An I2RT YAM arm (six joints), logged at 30 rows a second.
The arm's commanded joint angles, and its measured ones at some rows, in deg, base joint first. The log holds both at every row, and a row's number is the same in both.
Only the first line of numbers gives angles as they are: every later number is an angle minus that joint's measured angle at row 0.
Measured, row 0:
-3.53, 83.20, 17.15, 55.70, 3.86, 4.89
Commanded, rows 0 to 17:
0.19, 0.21, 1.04, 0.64, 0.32, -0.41
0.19, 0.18, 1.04, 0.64, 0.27, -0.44
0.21, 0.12, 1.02, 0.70, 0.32, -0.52
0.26, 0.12, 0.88, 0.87, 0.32, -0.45
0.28, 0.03, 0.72, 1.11, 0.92, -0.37
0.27, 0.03, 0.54, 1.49, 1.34, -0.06
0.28, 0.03, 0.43, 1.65, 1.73, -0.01
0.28, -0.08, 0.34, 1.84, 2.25, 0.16
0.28, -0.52, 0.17, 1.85, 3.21, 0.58
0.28, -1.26, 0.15, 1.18, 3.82, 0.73
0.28, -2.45, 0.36, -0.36, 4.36, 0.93
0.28, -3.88, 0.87, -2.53, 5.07, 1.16
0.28, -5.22, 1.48, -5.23, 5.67, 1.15
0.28, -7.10, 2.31, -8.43, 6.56, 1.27
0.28, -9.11, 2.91, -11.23, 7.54, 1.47
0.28, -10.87, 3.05, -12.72, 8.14, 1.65
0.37, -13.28, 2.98, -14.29, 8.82, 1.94
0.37, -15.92, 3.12, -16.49, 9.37, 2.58
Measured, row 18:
0.00, -10.82, 1.48, -9.66, 5.68, 1.15
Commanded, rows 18 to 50:
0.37, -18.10, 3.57, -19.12, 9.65, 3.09
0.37, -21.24, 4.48, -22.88, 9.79, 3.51
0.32, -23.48, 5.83, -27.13, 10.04, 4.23
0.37, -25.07, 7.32, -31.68, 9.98, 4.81
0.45, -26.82, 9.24, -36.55, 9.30, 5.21
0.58, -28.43, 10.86, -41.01, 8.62, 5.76
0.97, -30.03, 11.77, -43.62, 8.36, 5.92
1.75, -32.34, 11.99, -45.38, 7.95, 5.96
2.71, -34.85, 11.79, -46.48, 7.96, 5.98
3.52, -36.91, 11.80, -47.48, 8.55, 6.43
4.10, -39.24, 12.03, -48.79, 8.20, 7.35
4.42, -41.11, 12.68, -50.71, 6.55, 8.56
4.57, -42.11, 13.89, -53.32, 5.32, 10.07
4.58, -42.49, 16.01, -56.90, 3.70, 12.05
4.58, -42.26, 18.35, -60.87, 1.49, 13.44
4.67, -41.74, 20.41, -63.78, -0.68, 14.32
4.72, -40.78, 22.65, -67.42, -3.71, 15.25
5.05, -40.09, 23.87, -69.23, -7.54, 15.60
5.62, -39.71, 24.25, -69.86, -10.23, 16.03
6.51, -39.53, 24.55, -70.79, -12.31, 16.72
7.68, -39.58, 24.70, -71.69, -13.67, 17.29
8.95, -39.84, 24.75, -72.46, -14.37, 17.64
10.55, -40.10, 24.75, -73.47, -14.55, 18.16
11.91, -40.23, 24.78, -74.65, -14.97, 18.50
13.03, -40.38, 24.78, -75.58, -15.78, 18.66
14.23, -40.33, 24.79, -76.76, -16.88, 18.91
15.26, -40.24, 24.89, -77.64, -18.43, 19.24
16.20, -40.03, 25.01, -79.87, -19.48, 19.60
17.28, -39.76, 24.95, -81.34, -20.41, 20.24
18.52, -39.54, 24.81, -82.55, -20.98, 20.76
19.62, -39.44, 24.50, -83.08, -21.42, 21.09
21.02, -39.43, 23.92, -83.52, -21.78, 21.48
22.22, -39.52, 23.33, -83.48, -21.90, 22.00
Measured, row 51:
19.72, -39.41, 24.15, -78.99, -18.30, 19.84
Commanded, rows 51 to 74:
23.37, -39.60, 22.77, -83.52, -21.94, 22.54
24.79, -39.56, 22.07, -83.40, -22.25, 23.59
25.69, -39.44, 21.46, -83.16, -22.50, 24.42
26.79, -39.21, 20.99, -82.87, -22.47, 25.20
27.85, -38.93, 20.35, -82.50, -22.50, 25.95
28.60, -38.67, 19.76, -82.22, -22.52, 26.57
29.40, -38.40, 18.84, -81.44, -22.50, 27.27
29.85, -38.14, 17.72, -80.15, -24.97, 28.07
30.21, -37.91, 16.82, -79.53, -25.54, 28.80
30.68, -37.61, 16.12, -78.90, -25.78, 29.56
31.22, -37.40, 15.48, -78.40, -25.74, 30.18
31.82, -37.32, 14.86, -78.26, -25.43, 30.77
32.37, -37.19, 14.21, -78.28, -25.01, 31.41
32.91, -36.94, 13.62, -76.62, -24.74, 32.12
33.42, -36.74, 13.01, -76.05, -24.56, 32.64
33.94, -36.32, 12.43, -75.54, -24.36, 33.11
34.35, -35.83, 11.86, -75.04, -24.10, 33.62
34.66, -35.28, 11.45, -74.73, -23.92, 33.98
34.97, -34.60, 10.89, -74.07, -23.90, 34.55
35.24, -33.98, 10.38, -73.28, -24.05, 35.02
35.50, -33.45, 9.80, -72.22, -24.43, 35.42
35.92, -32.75, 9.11, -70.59, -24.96, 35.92
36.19, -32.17, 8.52, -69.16, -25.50, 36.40
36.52, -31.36, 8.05, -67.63, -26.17, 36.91
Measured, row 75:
35.69, -32.55, 9.33, -72.41, -24.44, 34.46
